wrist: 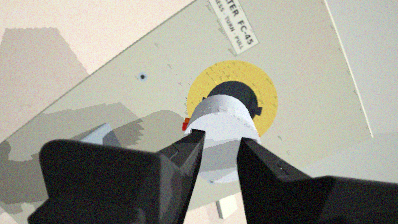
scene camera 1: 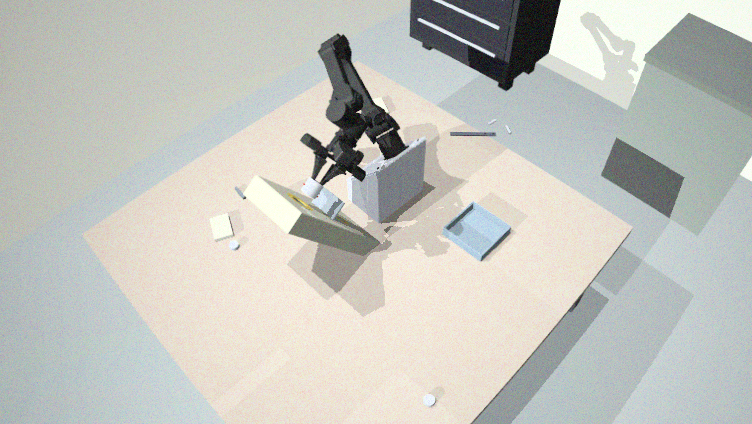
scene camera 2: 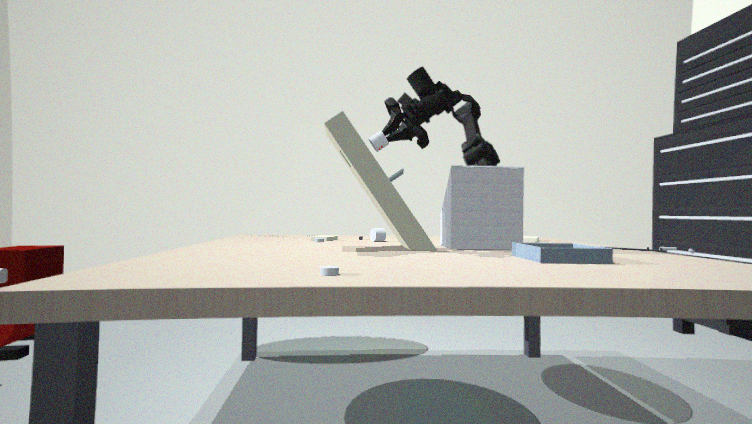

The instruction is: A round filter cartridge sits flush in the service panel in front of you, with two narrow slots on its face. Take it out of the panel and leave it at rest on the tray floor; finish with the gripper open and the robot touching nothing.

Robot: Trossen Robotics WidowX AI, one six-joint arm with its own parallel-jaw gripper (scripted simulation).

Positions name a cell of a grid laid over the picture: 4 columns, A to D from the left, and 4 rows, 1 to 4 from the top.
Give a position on a blue-grey tray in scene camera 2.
C3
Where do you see a white round filter cartridge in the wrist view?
C3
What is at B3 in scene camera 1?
A service panel.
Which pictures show my gripper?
The wrist view, scene camera 1 and scene camera 2: all of them.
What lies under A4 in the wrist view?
My gripper.
